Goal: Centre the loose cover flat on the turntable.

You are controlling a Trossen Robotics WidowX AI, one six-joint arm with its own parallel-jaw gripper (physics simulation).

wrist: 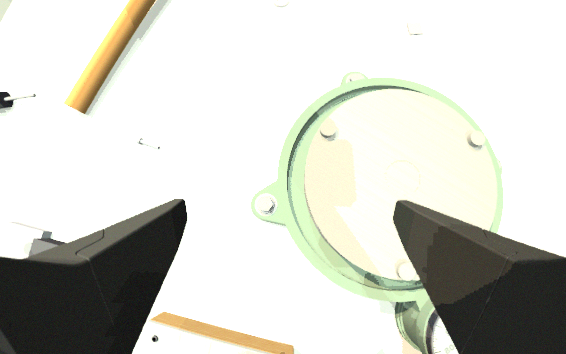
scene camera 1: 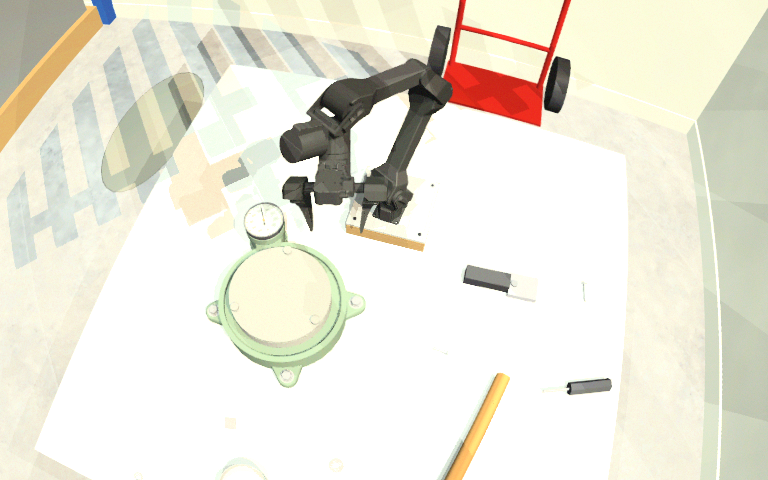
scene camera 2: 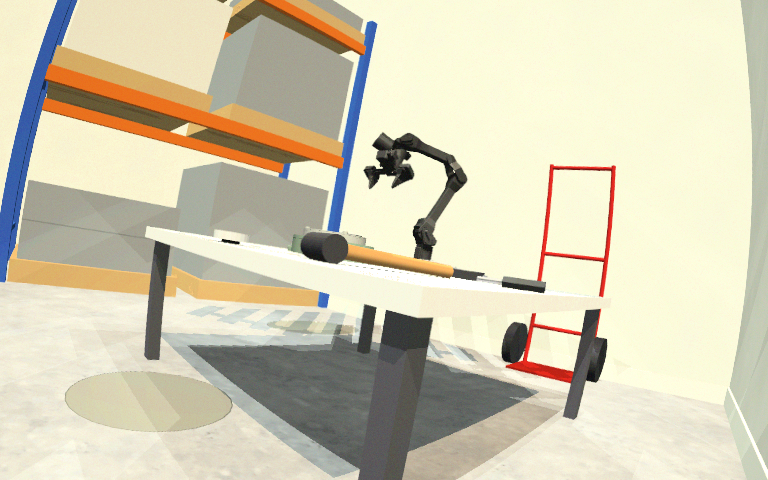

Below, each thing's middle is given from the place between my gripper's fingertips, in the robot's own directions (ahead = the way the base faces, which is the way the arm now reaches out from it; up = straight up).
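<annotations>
Round cream cover point(scene camera 1: 280, 297): 19 cm below my hand, 9 cm ahead of it and 10 cm to the right of it. Wooden-handled hammer point(scene camera 2: 331, 248): a good way below my hand, far ahead of it and far to the left of it.
</annotations>
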